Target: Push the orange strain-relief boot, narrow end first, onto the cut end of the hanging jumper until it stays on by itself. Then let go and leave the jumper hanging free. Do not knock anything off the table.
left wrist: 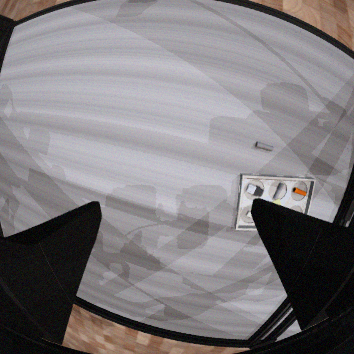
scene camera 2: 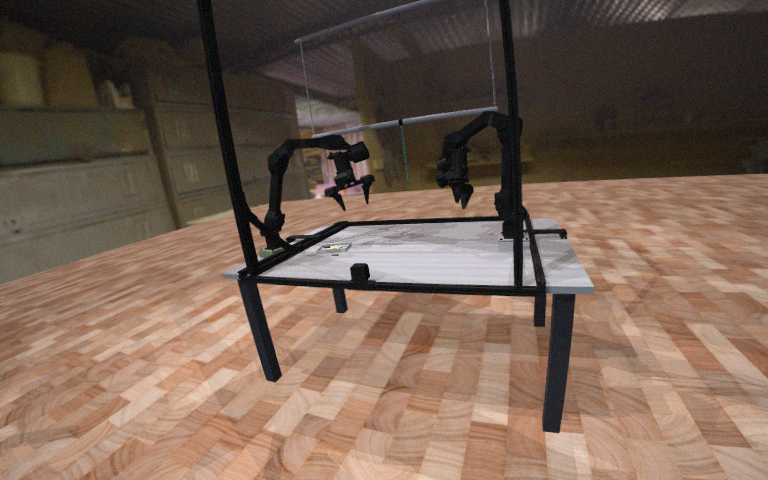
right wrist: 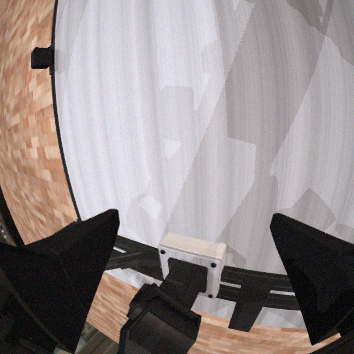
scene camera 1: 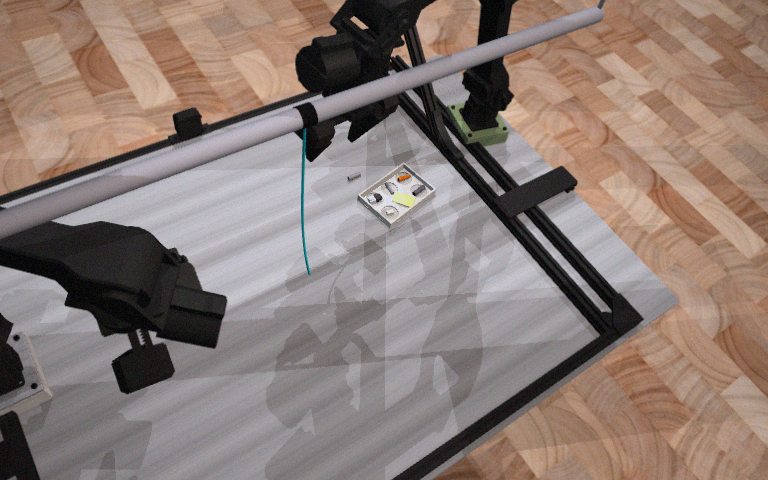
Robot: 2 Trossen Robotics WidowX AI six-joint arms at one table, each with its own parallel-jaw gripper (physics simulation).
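Places are measured from the left arm's base along level axes (x ahead, y left, z up), in millimetres.
Pixels of known places: left gripper, fingertip midpoint: (left wrist: 177,208) (scene camera 2: 356,207) (scene camera 1: 330,150); right gripper, fingertip midpoint: (scene camera 2: 460,206) (right wrist: 198,220); left arm's base, origin of the base link: (scene camera 2: 274,247) (scene camera 1: 478,118); right arm's base, origin of the base link: (scene camera 2: 513,236) (right wrist: 187,274).
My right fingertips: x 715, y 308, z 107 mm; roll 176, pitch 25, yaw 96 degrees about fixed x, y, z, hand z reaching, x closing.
Ahead of a thing's pixels: the offset from my right fingertips to its top centre. "*": to the spot under its first point.
The orange boot {218 mm right, 511 mm back, 129 mm down} (scene camera 1: 403,177) (left wrist: 300,191) lies in a round pocket of the small white tray {184 mm right, 483 mm back, 125 mm down} (scene camera 1: 413,207) (left wrist: 238,202). The teal jumper {* 28 mm left, 227 mm back, 198 mm up} (scene camera 1: 303,203) (scene camera 2: 404,155) hangs from a black clip {25 mm left, 225 mm back, 341 mm up} (scene camera 1: 306,114) (scene camera 2: 400,121), its lower end free above the table. My left gripper (scene camera 2: 355,206) (left wrist: 177,208) is open and empty, high above the table; in the left wrist view one finger covers part of the tray. My right gripper (scene camera 2: 462,203) (right wrist: 198,220) is open and empty, above the table on the other side of the jumper. The boot's narrow end is too small to tell.
The clip is on a grey horizontal bar (scene camera 1: 215,141) (scene camera 2: 362,127) above the table. A small grey cylinder {248 mm right, 421 mm back, 132 mm down} (scene camera 1: 353,177) (left wrist: 264,146) lies beside the tray. The tray also holds several grey and white parts and a yellow piece {170 mm right, 492 mm back, 133 mm down} (scene camera 1: 403,199). Black frame rails edge the table.
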